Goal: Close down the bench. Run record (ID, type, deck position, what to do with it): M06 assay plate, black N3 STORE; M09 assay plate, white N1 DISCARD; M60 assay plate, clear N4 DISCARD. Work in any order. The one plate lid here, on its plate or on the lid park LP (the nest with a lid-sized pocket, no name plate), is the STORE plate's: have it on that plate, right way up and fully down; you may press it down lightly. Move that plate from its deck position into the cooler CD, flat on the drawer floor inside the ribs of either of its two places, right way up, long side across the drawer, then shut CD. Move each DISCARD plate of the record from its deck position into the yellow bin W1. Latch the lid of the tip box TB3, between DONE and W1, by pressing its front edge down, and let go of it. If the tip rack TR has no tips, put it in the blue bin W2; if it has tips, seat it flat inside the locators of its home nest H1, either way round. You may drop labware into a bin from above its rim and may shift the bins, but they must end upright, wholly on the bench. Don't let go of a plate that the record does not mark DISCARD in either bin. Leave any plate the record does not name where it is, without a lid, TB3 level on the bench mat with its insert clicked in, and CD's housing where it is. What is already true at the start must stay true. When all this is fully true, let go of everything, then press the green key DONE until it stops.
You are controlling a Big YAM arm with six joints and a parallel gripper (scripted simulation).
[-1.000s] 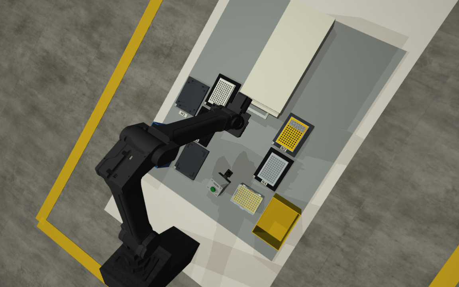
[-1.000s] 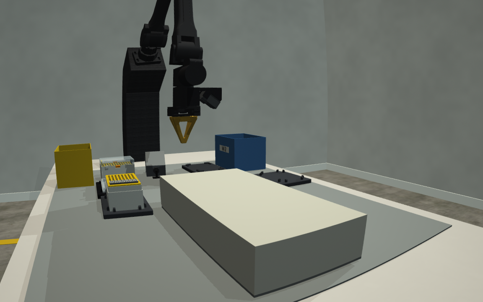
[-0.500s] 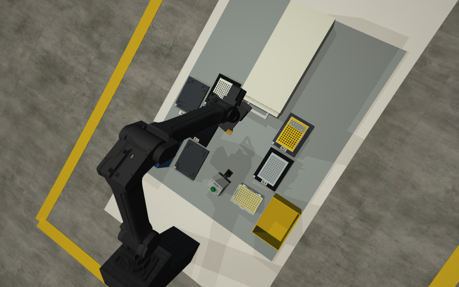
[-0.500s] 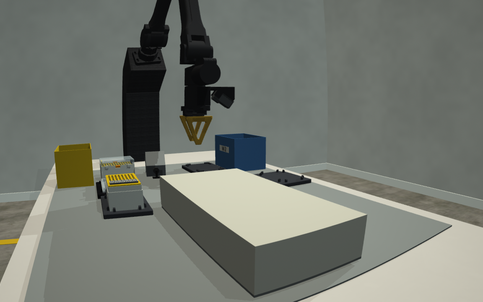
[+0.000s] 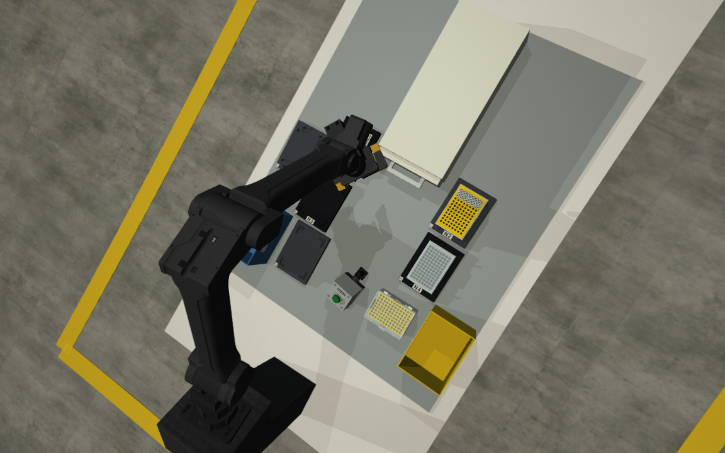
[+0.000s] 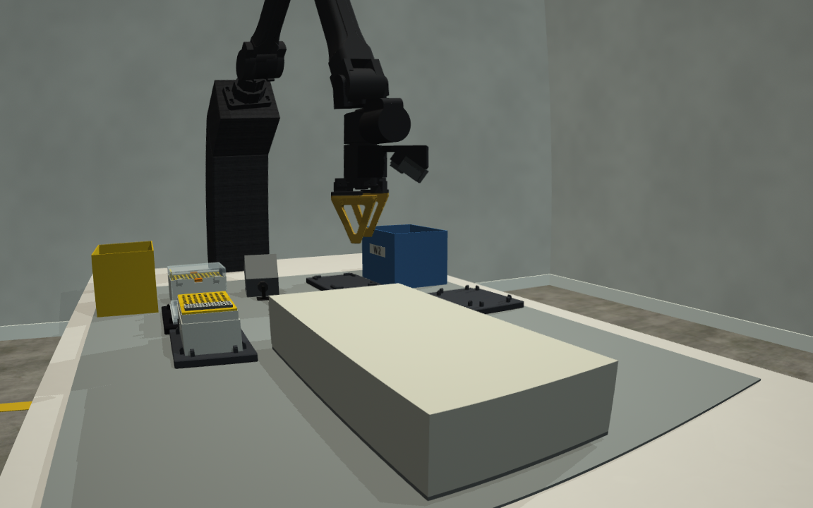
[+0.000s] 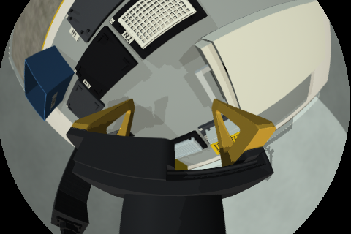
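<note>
The white plate lies 60 mm ahead of my hand, 100 mm to the left of it and 130 mm below it. Also, from my hand: clear plate lid (140 mm ahead, 110 mm to the right, 120 mm below); then black plate (140 mm ahead, 110 mm to the right, 130 mm below); then nest N1 (60 mm ahead, 100 mm to the left, 140 mm below).
</note>
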